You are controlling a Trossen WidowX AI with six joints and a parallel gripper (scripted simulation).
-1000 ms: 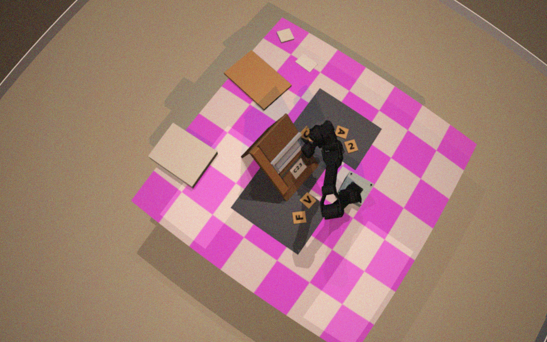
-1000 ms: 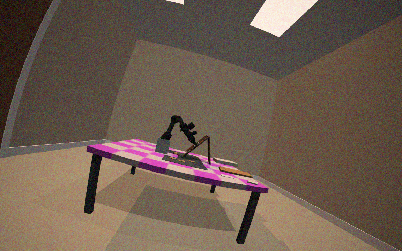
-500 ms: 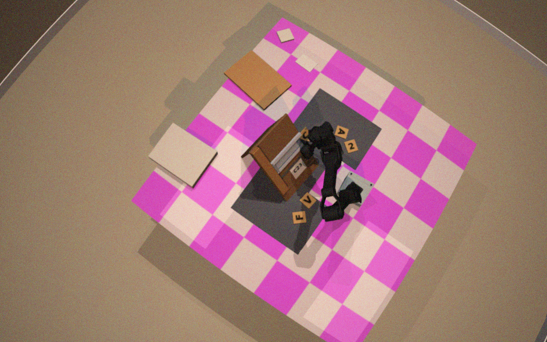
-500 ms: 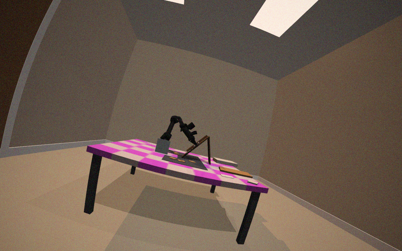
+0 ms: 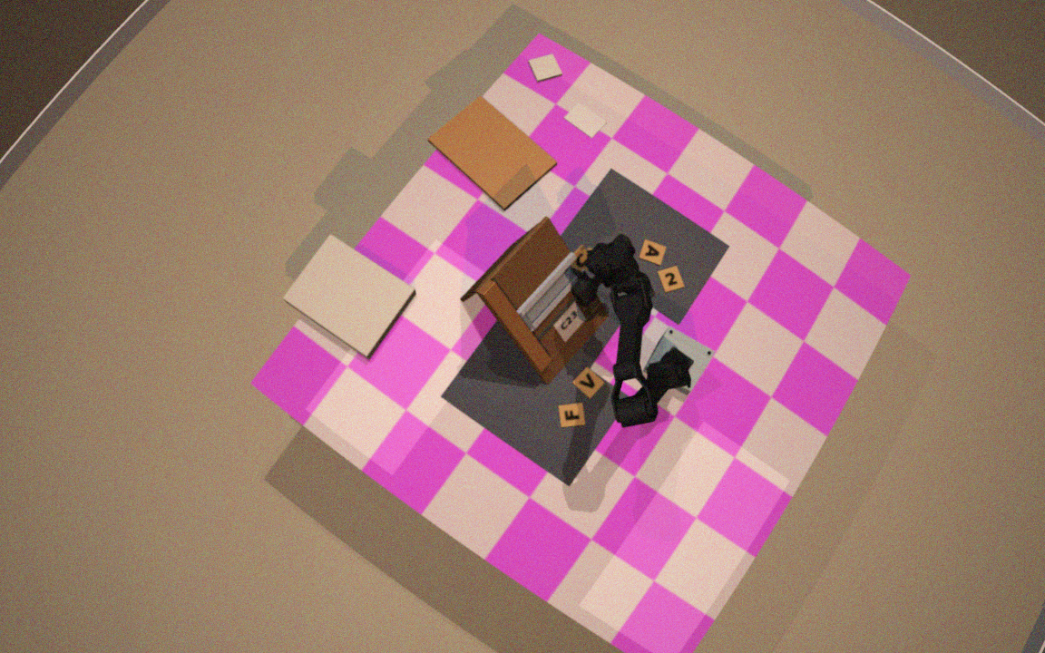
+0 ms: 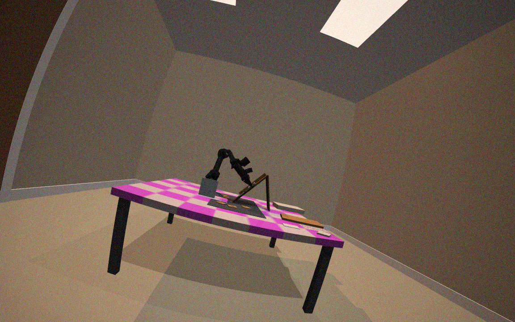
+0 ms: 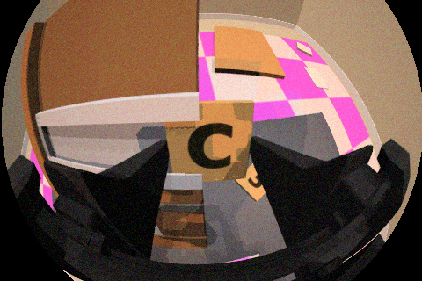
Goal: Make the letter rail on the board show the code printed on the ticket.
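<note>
Now: gripper tip 50 mm past the white ticket, 110 mm to the right of it and 90 mm above it. Round my gripper tip: c tile right at my gripper tip; then 2 tile 200 mm behind, 160 mm to the right, 160 mm below; then 3 tile 10 mm behind, 90 mm to the right, 160 mm below.
</note>
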